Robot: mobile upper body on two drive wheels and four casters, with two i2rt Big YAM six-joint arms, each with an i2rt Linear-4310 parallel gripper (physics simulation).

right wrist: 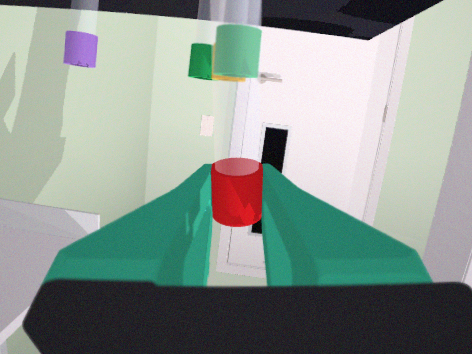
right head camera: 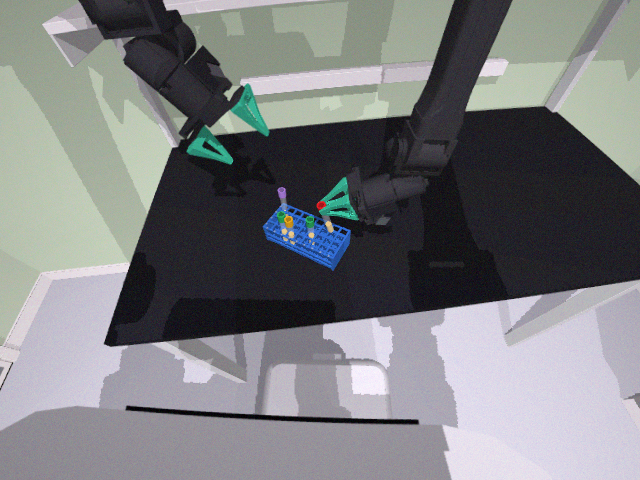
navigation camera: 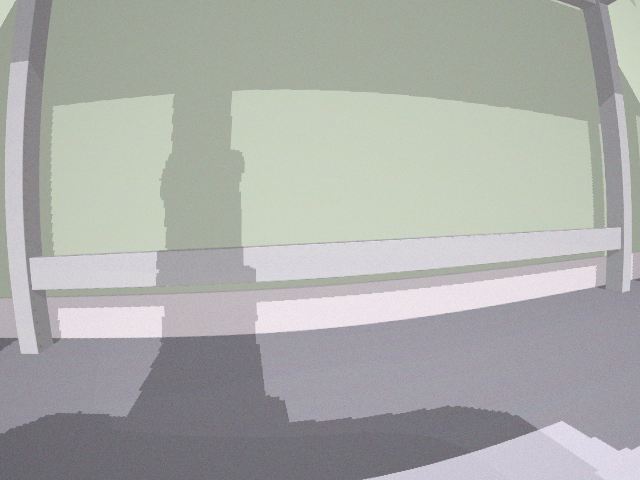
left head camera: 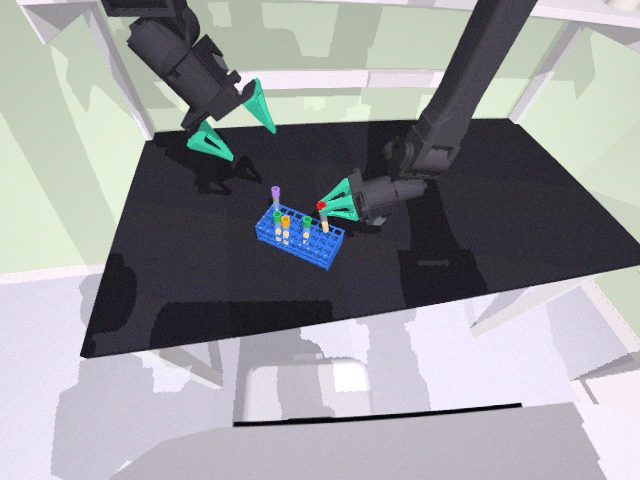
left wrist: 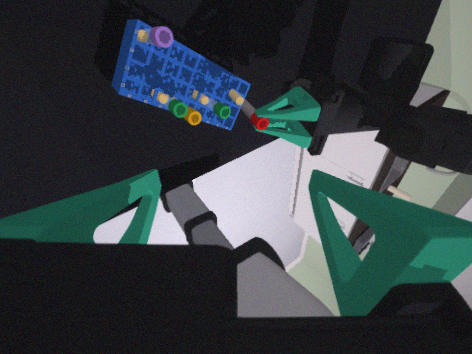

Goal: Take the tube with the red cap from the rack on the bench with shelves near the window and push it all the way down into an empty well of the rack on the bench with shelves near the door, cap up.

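Places are measured from the left arm's base along level axes (x right, y down, z ahead), in metres.
Where they show: left gripper, fingertip midpoint: [right head camera: 249,149] [left head camera: 253,145] [left wrist: 234,178]; right gripper, fingertip midpoint: [right wrist: 237,178] [right head camera: 319,208] [left head camera: 319,208] [left wrist: 254,120].
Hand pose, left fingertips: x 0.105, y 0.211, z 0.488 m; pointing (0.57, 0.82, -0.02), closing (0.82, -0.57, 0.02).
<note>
Each offset is from my left fingertips to the top centre of the thing. "pt": to the spot under its first point. Level surfaces: height alone.
The red-capped tube @(pt dx +0.125, dy +0.115, dz -0.035 m) [left head camera: 321,206] [right head camera: 321,205] [left wrist: 260,122] [right wrist: 237,192] is held at its cap, cap up, by my right gripper [left head camera: 321,207] [right head camera: 321,207] [left wrist: 254,120] [right wrist: 237,178], which is shut on it. The tube's lower end is over the back right corner of the blue rack [left head camera: 334,258] [right head camera: 341,254] [left wrist: 119,75]; whether its tip is inside a well I cannot tell. The rack stands on the black bench @(dy +0.285 m) [left head camera: 206,268] [right head camera: 217,273]. My left gripper [left head camera: 254,146] [right head camera: 250,148] [left wrist: 234,178] is open and empty, above the bench behind and left of the rack.
The rack also holds a purple-capped tube @(dx +0.022, dy +0.166, dz +0.065 m) [left head camera: 275,192] [right head camera: 281,193] [left wrist: 162,37], two green-capped tubes and an orange-capped tube @(dx +0.049, dy +0.166, dz -0.024 m) [left head camera: 285,221] [right head camera: 288,222] [left wrist: 194,117]. Shelf posts [left head camera: 118,72] rise at the bench's back corners. A crossbar [navigation camera: 361,258] spans two legs in the navigation view.
</note>
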